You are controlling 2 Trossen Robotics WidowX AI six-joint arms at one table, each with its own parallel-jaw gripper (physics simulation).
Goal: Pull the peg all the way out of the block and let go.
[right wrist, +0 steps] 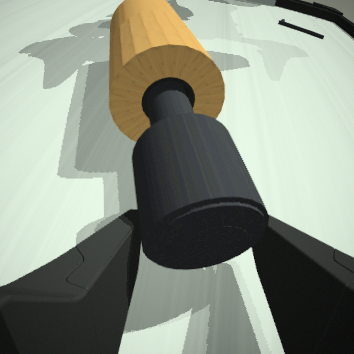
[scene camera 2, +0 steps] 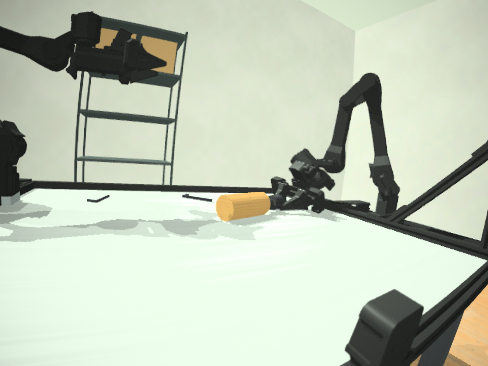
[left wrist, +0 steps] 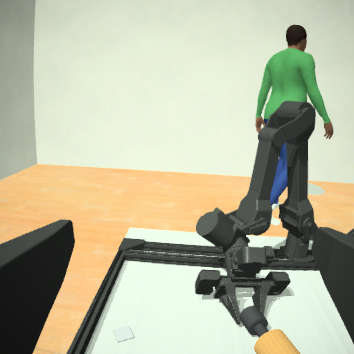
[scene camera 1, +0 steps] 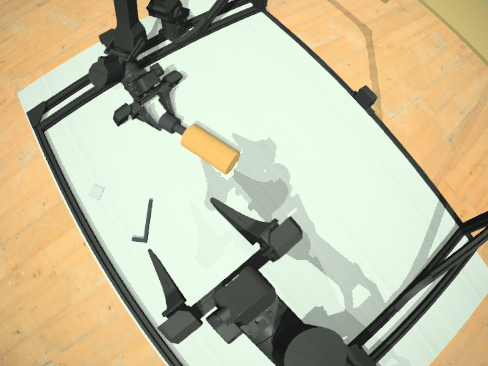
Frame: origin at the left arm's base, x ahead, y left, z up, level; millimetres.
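Seen in the pictures: left gripper, fingertip midpoint: (scene camera 2: 161,69) (left wrist: 197,237) (scene camera 1: 179,224); right gripper, fingertip midpoint: (right wrist: 196,222) (scene camera 2: 274,206) (left wrist: 249,323) (scene camera 1: 168,125); left arm's base at its link origin: (scene camera 2: 0,193); right arm's base at its link origin: (scene camera 2: 384,215) (left wrist: 294,252) (scene camera 1: 173,31).
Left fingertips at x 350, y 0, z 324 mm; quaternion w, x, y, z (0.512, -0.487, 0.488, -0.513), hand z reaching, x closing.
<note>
Pixels of each thing's top centre, then the offset from my left fingertips to it. "*": a spot on its surface instead.
- orange wooden cylinder block at its top centre: (right wrist: 156,10) (scene camera 1: 209,142) (scene camera 2: 245,193) dx +172, dy -179, dz -287 mm
- dark peg at its top centre: (right wrist: 177,79) (left wrist: 267,327) (scene camera 1: 182,127) (scene camera 2: 265,195) dx +244, dy -161, dz -297 mm
- dark L-shaped key at its top centre: (scene camera 1: 141,219) (scene camera 2: 198,196) dx +149, dy +32, dz -335 mm
- small white square at a spot on its surface: (left wrist: 123,333) (scene camera 1: 96,191) * dx +272, dy +78, dz -341 mm
An orange wooden cylinder block (scene camera 1: 210,153) (scene camera 2: 242,205) (left wrist: 277,342) (right wrist: 158,60) lies on its side on the white table. A dark peg (scene camera 1: 170,123) (scene camera 2: 273,200) (left wrist: 253,319) (right wrist: 197,197) sticks out of one end, its thin shaft still in the block's hole. My right gripper (scene camera 1: 164,121) (scene camera 2: 282,197) (left wrist: 249,323) (right wrist: 196,222) is low on the table and shut on the peg's thick head. My left gripper (scene camera 1: 181,225) (scene camera 2: 152,65) is wide open and empty, raised above the table on the near side of the block.
A dark L-shaped key (scene camera 1: 147,221) (scene camera 2: 197,197) (right wrist: 300,29) and a small white square (scene camera 1: 96,191) (left wrist: 123,333) lie on the table. A black frame (scene camera 1: 315,58) edges the table. A shelf rack (scene camera 2: 175,109) stands behind it. A person in green (left wrist: 289,77) stands behind the right arm.
</note>
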